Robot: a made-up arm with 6 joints. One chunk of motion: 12 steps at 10 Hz.
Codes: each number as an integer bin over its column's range. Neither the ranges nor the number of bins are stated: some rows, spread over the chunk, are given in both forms.
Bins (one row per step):
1: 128 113 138 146 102 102
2: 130 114 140 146 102 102
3: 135 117 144 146 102 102
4: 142 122 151 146 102 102
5: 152 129 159 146 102 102
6: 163 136 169 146 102 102
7: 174 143 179 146 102 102
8: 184 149 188 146 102 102
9: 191 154 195 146 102 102
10: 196 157 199 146 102 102
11: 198 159 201 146 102 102
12: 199 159 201 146 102 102
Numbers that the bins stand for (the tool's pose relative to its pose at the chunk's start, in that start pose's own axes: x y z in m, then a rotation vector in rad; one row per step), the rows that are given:
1: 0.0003 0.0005 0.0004 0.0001 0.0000 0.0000
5: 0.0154 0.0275 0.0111 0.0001 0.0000 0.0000
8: 0.0355 0.0613 0.0258 0.0001 0.0000 0.0000
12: 0.0449 0.0781 0.0325 0.0001 0.0000 0.0000
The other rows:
2: 0.0016 0.0022 0.0014 0.0001 0.0000 0.0000
3: 0.0047 0.0073 0.0034 0.0001 0.0000 0.0000
4: 0.0091 0.0157 0.0070 0.0001 0.0000 0.0000
6: 0.0223 0.0393 0.0162 0.0001 0.0000 0.0000
7: 0.0292 0.0511 0.0213 0.0001 0.0000 0.0000
9: 0.0398 0.0697 0.0294 0.0001 0.0000 0.0000
10: 0.0430 0.0747 0.0315 0.0001 0.0000 0.0000
11: 0.0442 0.0781 0.0325 0.0001 0.0000 0.0000

